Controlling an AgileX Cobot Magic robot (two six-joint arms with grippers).
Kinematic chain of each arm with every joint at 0, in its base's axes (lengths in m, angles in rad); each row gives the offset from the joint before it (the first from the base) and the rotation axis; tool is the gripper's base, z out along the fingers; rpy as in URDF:
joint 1: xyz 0 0 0.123 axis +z
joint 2: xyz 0 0 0 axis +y
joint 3: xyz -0.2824 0 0.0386 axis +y
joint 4: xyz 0.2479 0 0.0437 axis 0.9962 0 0.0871
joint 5: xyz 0 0 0 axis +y
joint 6: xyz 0.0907 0 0.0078 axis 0.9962 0 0.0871
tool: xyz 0 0 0 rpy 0 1.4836 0
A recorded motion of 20 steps. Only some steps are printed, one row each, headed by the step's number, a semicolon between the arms.
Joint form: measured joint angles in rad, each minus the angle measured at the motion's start. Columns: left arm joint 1, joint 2, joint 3, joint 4, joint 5, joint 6; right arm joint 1, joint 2, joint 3, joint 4, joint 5, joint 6.
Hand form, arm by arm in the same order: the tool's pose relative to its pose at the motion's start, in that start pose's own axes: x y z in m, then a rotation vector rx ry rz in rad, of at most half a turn. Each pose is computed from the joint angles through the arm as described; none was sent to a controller.
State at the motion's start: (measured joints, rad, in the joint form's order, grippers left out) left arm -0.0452 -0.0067 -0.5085 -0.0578 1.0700 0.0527; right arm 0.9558 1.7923 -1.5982 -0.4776 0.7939 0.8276
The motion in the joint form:
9: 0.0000 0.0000 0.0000 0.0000 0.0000 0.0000; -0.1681 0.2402 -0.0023 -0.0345 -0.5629 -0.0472
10: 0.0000 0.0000 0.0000 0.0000 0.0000 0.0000; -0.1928 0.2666 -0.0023 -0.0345 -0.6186 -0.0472
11: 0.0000 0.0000 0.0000 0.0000 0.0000 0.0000; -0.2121 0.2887 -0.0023 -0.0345 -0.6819 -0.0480
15: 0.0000 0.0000 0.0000 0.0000 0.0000 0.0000; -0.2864 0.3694 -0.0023 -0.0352 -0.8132 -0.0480
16: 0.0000 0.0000 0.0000 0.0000 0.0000 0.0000; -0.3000 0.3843 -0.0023 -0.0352 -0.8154 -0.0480
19: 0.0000 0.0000 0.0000 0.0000 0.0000 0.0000; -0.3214 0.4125 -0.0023 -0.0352 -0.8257 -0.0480
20: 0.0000 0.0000 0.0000 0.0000 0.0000 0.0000; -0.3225 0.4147 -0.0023 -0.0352 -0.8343 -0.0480
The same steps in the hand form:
9: 0.0000 0.0000 0.0000 0.0000 0.0000 0.0000; -0.0106 -0.0232 0.1119 -0.1807 -0.2102 -0.0283
10: 0.0000 0.0000 0.0000 0.0000 0.0000 0.0000; -0.0107 -0.0307 0.1240 -0.1933 -0.2281 -0.0179
11: 0.0000 0.0000 0.0000 0.0000 0.0000 0.0000; -0.0114 -0.0357 0.1332 -0.2165 -0.2549 -0.0108
15: 0.0000 0.0000 0.0000 0.0000 0.0000 0.0000; -0.0064 -0.0641 0.1686 -0.2277 -0.2837 0.0229
16: 0.0000 0.0000 0.0000 0.0000 0.0000 0.0000; -0.0037 -0.0709 0.1755 -0.2147 -0.2732 0.0300
19: 0.0000 0.0000 0.0000 0.0000 0.0000 0.0000; 0.0018 -0.0816 0.1879 -0.1979 -0.2571 0.0410
20: 0.0000 0.0000 0.0000 0.0000 0.0000 0.0000; 0.0018 -0.0817 0.1885 -0.2024 -0.2614 0.0414

